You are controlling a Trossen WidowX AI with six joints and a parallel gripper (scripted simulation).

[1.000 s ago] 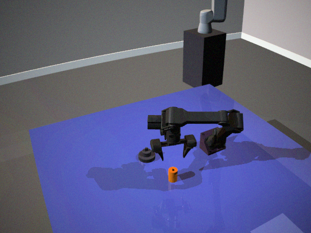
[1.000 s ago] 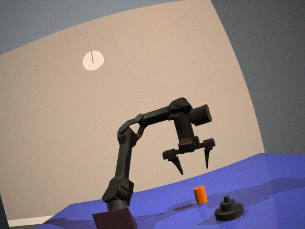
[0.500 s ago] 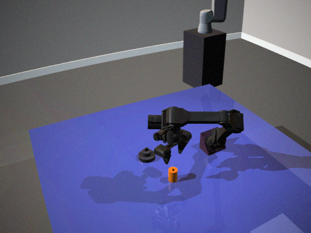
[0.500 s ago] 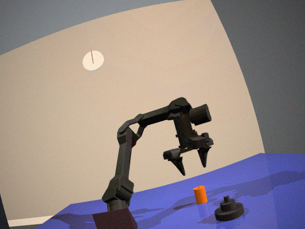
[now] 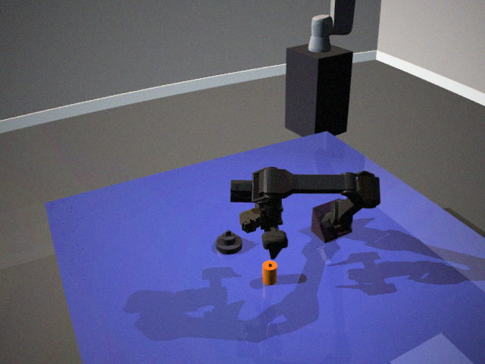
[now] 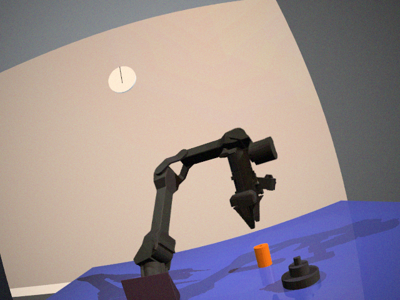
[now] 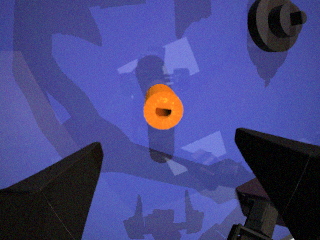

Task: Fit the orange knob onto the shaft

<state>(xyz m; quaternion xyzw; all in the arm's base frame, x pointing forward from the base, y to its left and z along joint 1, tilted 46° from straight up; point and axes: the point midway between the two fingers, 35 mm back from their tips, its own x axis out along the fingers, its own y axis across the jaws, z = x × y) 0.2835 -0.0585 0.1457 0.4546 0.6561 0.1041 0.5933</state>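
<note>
The orange knob lies 90 mm below my gripper tip. Round my gripper tip: dark round pedestal: 10 mm ahead, 200 mm to the right, 90 mm below.
</note>
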